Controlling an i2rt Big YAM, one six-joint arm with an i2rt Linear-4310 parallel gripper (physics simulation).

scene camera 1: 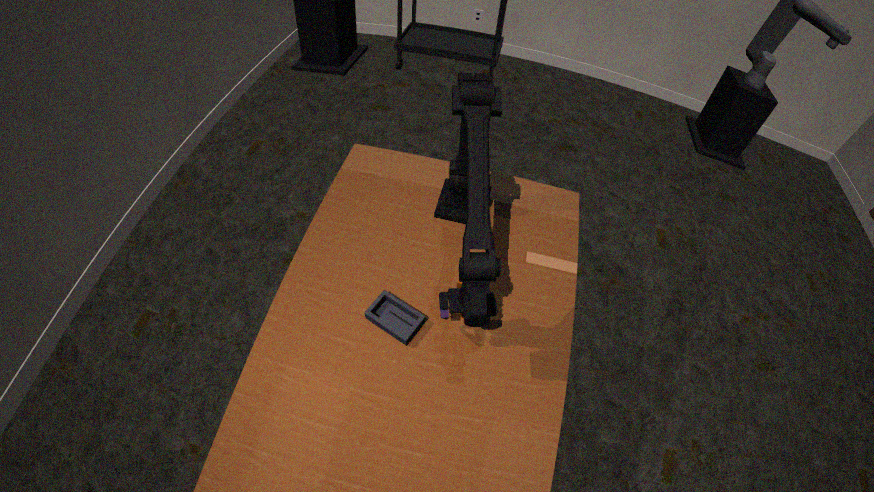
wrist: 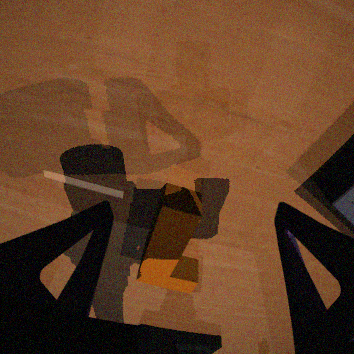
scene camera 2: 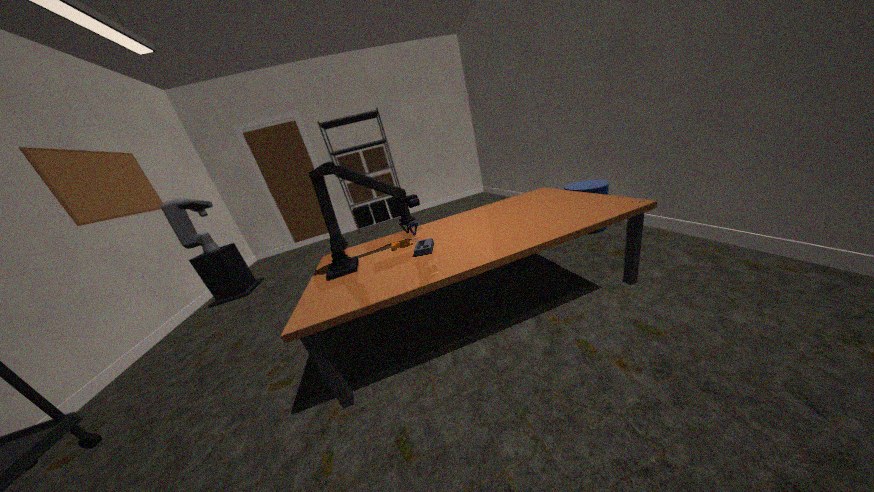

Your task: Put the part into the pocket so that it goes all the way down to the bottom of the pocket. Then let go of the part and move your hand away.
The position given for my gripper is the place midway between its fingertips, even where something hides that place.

Observation:
My gripper [scene camera 1: 463,316] is open, with nothing in its grasp. Also in view: an orange part [wrist: 179,211]. Also in view: a pocket [scene camera 1: 392,315].
My gripper also shows in the wrist view [wrist: 191,210].

